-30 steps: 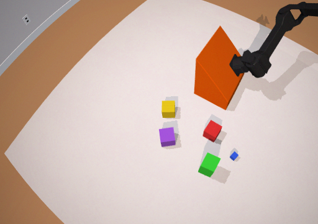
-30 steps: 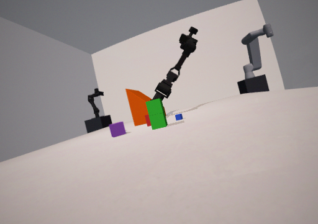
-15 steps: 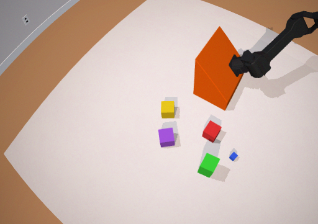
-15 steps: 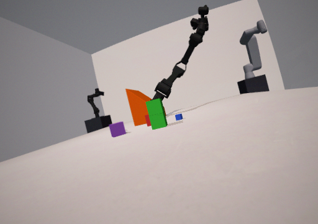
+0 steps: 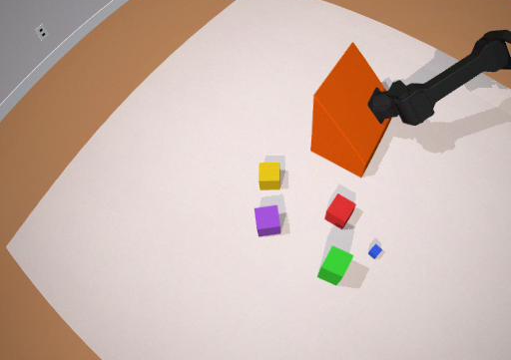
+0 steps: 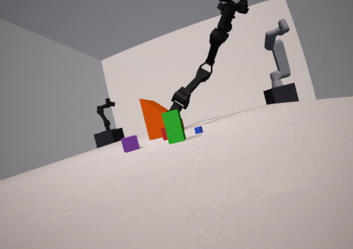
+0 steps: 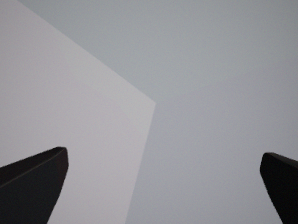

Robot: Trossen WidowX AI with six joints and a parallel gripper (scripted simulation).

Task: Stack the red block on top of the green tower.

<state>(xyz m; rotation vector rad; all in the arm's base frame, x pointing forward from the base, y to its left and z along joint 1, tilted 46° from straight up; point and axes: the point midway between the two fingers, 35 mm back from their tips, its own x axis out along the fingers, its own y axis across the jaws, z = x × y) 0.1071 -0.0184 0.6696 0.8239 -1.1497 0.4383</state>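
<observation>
Right now my gripper tip is 130 mm short of the red block, 460 mm to the left of it and 570 mm above it. From my gripper tip the other things lie so: small blue cube (160 mm ahead, 350 mm to the right, 590 mm below); then green block (250 mm ahead, 410 mm to the right, 520 mm below); then purple cube (220 mm ahead, 590 mm to the right, 570 mm below).
</observation>
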